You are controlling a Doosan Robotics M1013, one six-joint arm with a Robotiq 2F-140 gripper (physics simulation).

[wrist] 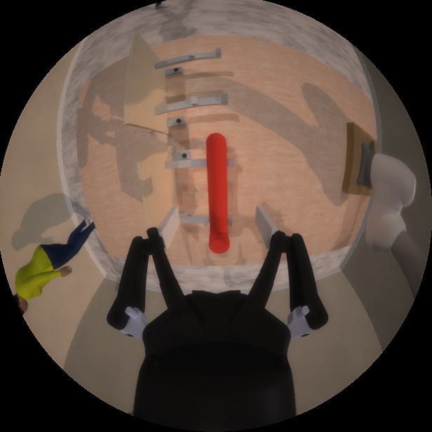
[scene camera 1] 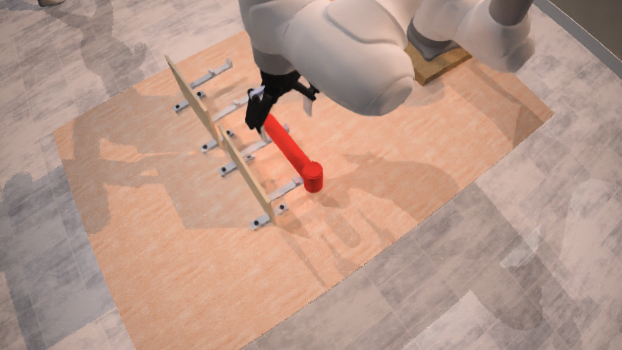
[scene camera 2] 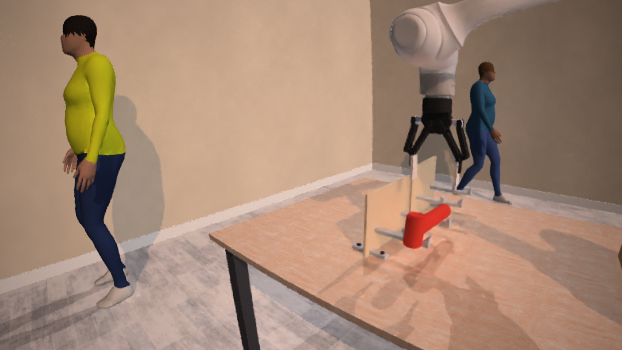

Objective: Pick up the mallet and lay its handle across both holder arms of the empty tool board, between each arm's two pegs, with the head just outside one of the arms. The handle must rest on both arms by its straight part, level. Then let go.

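The red mallet (scene camera 1: 289, 144) (scene camera 2: 436, 218) (wrist: 217, 185) lies across both holder arms (scene camera 1: 285, 190) (scene camera 2: 389, 233) (wrist: 192, 163) of the nearer tool board (scene camera 1: 247, 175) (scene camera 2: 385, 212) (wrist: 160, 187), and its handle looks about level. Its head (scene camera 1: 313, 179) (scene camera 2: 413, 231) is just outside the arm at the board's front end in the second scene view. An outer peg (wrist: 230, 163) shows beyond the handle; the inner pegs are mostly hidden by it. My gripper (scene camera 1: 285, 120) (scene camera 2: 434, 187) (wrist: 216, 213) is open and empty, above the mallet, with its fingers apart on either side of the handle's line.
A second tool board (scene camera 1: 192, 100) (scene camera 2: 426, 182) (wrist: 145, 90) with two bare arms stands in line behind the first. The wooden block (scene camera 1: 440, 64) (wrist: 352, 160) under the robot base is at the table's far side. Two people stand beyond the table in the second scene view.
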